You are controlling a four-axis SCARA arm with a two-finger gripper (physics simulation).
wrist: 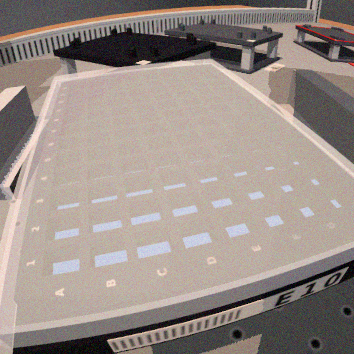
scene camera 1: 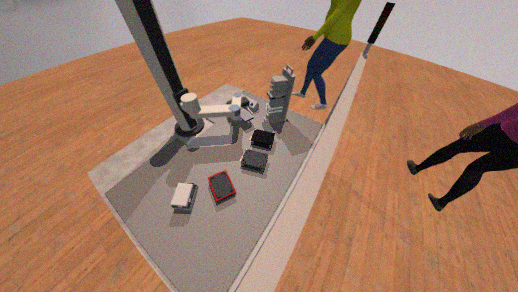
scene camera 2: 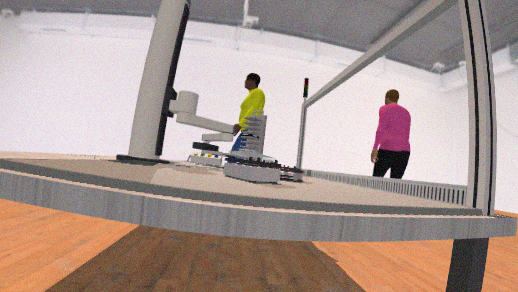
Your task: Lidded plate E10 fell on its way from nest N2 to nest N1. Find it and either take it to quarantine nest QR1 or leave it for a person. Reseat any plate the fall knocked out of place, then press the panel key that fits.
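Places are measured from the arm's base along level axes (x ahead, y left, z up), in centimetres.
Where they show: gripper, fingertip midpoint: (wrist: 161, 95) (scene camera 1: 246, 116) (scene camera 2: 226, 154); arm's base, link origin: (scene camera 1: 190, 126).
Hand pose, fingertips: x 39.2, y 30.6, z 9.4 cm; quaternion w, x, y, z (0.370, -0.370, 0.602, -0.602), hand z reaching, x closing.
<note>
Things, the pixels of their top centre, and the offset from my fingertips.
- Lidded plate E10, top centre: (wrist: 160, 110) (scene camera 1: 245, 114) dx -1.9, dy +1.1, dz +0.3 cm
- key panel, top centre: (scene camera 2: 207, 152) (scene camera 1: 247, 98) dx -15.1, dy +22.0, dz +0.2 cm
- red-rimmed nest, top centre: (wrist: 337, 30) (scene camera 2: 280, 166) (scene camera 1: 221, 184) dx +22.3, dy -54.6, dz -3.6 cm
- black nest, top centre: (wrist: 129, 34) (scene camera 1: 263, 135) dx +22.5, dy -8.3, dz -1.4 cm
- dark grey nest, top centre: (wrist: 224, 23) (scene camera 1: 254, 157) dx +28.2, dy -27.7, dz -2.4 cm
- white-topped block, top centre: (scene camera 2: 251, 152) (scene camera 1: 181, 193) dx +9.2, dy -72.3, dz -0.4 cm
Lidded plate E10 (wrist: 170, 165) fills much of the wrist view, with its clear lid on and its label at the near edge. My gripper (scene camera 1: 245, 103) (wrist: 161, 95) is shut on this plate, with one finger at each side. In the scene camera 2 view the gripper (scene camera 2: 205, 148) is low beside the key panel (scene camera 2: 207, 160). The key panel (scene camera 1: 254, 105) is partly hidden behind the arm in the scene camera 1 view. A red-rimmed nest (scene camera 1: 222, 185) (wrist: 332, 34) stands on the table. Nest labels are too small to read.
A black nest (scene camera 1: 263, 138) (wrist: 132, 47) and a dark grey nest (scene camera 1: 254, 160) (wrist: 225, 34) stand near the slotted tower (scene camera 1: 276, 107) (scene camera 2: 257, 132). A white-topped block (scene camera 1: 183, 194) stands farther off. A person in yellow (scene camera 1: 340, 25) (scene camera 2: 253, 102) is behind the tower; another wears pink (scene camera 2: 394, 122).
</note>
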